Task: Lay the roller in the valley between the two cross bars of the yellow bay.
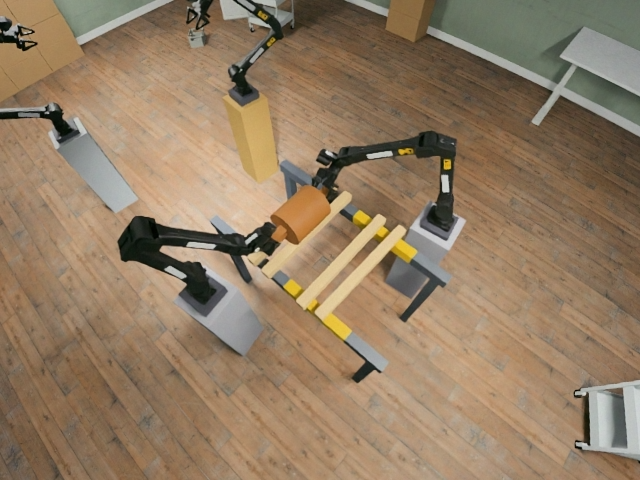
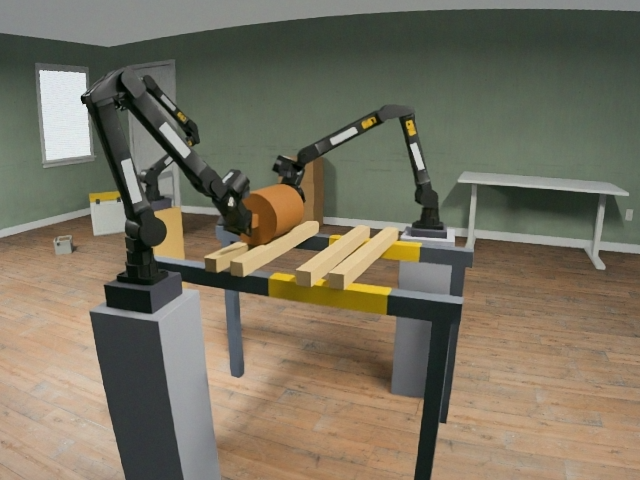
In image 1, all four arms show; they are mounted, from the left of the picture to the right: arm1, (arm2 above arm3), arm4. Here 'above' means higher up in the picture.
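The orange roller (image 1: 300,214) (image 2: 279,209) lies across two pale cross bars at the rack's grey left part. Two more cross bars, a left one (image 1: 338,264) (image 2: 333,255) and a right one (image 1: 361,271) (image 2: 364,258), lie close together over the yellow bay (image 1: 337,326) (image 2: 294,294), a narrow gap between them. Arm3's gripper (image 1: 275,237) is at the roller's lower-left shaft end, arm4's gripper (image 1: 328,192) at its upper-right end; their fingers are too hidden to judge. Arm1's gripper (image 1: 32,38) and arm2's gripper (image 1: 199,23) are open, away from the rack.
The dark rails (image 1: 366,352) (image 2: 211,277) stand on legs. Arm pedestals (image 1: 230,315) (image 2: 188,372) flank the rack. A tan pedestal (image 1: 251,136) stands beyond its upper-left end. A white table (image 1: 604,59) (image 2: 542,181) is at the wall; a white cart (image 1: 594,421) is at lower right.
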